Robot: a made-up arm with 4 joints.
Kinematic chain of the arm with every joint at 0, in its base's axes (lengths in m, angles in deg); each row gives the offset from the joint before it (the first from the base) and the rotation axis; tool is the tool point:
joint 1: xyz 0 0 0.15 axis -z
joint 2: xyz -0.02 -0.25 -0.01 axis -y
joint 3: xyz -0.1 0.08 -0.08 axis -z
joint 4: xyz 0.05 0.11 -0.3 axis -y
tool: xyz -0.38 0 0.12
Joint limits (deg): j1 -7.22..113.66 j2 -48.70..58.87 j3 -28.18..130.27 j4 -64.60..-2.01
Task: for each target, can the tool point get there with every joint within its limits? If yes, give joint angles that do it. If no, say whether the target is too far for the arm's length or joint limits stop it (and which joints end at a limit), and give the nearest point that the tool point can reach.
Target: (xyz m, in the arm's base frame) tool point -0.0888 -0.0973 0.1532
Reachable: yes | joints 34.37 46.70 91.00 -59.20
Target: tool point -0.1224 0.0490 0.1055
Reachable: yes | joints 14.40 -0.93 50.93 -42.08
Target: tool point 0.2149 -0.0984 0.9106
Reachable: no: joint limits stop it (at a limit: joint 1, joint 2) | nearest point 0.0458 0.2113 0.2974 | short by 0.707 m
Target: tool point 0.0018 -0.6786 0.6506
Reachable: no: joint limits stop it (at a limit: joint 2, joint 3, joint 4) | nearest point 0.0008 -0.2918 0.1788 | short by 0.610 m
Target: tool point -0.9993 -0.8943 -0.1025
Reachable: no: too far | nearest point -0.4788 -0.2893 0.0301 | short by 0.809 m
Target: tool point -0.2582 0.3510 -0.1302
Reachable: yes | joints 71.97 8.21 -13.71 -7.53
